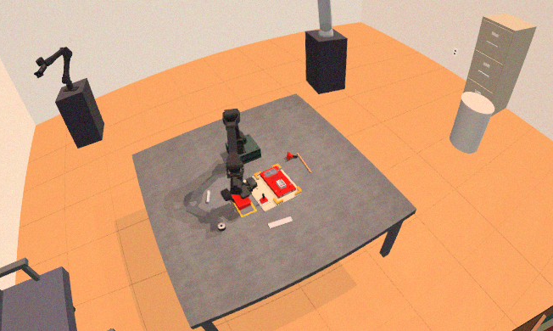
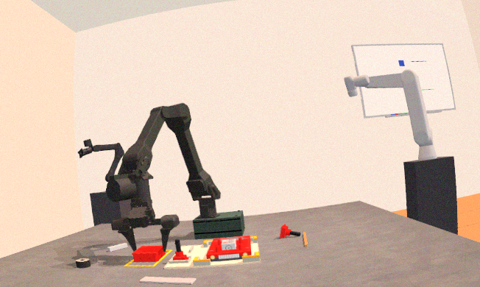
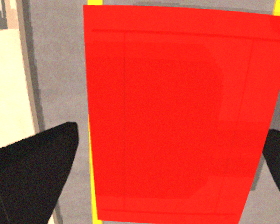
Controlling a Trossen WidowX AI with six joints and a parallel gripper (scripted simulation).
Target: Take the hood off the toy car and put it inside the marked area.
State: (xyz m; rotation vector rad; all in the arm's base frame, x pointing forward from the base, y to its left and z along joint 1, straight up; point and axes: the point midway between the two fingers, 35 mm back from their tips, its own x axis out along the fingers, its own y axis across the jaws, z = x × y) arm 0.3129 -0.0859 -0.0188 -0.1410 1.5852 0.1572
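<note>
Right now my gripper tip is right at the hood.
</note>
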